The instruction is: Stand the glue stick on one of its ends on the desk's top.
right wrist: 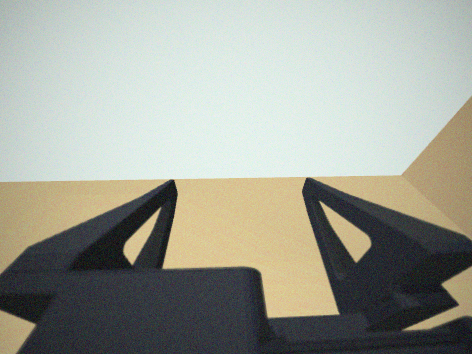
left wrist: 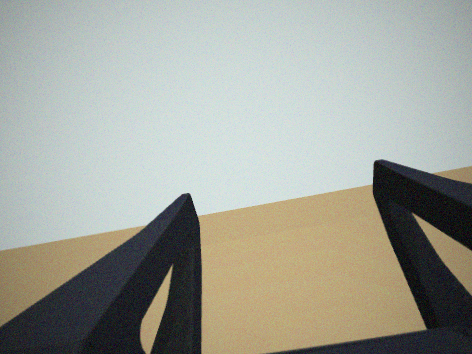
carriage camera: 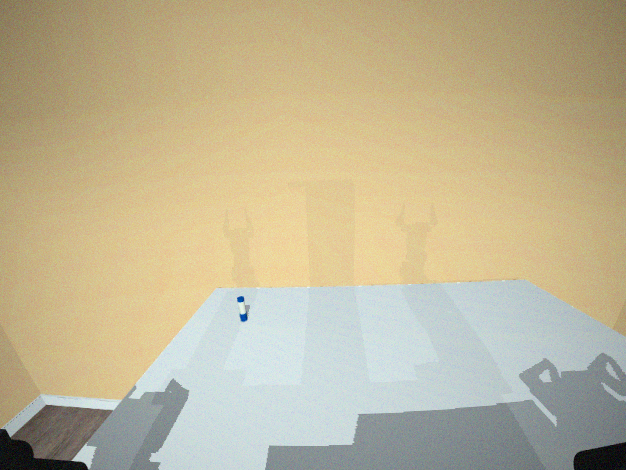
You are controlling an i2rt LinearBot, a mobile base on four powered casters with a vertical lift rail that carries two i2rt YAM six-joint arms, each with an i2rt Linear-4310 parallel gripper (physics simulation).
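The glue stick (carriage camera: 242,308), white with a blue band at each end, stands upright on one end on the pale desk (carriage camera: 273,409), near its far left corner in the carriage camera. It does not show in either wrist view. My left gripper (left wrist: 282,192) is partly open and empty, its fingertips against the pale ceiling and tan wall. My right gripper (right wrist: 240,185) is wide open and empty, with wall and ceiling beyond it. Both grippers are out of the carriage camera's view and apart from the glue stick.
A tan wall (carriage camera: 323,126) rises behind the desk's far edge. Dark parts of my arms show at the two lower corners of the carriage camera. Shadows of the arms fall on the desk and wall. Brown floor (carriage camera: 63,427) shows at the lower left, beyond the desk's left edge.
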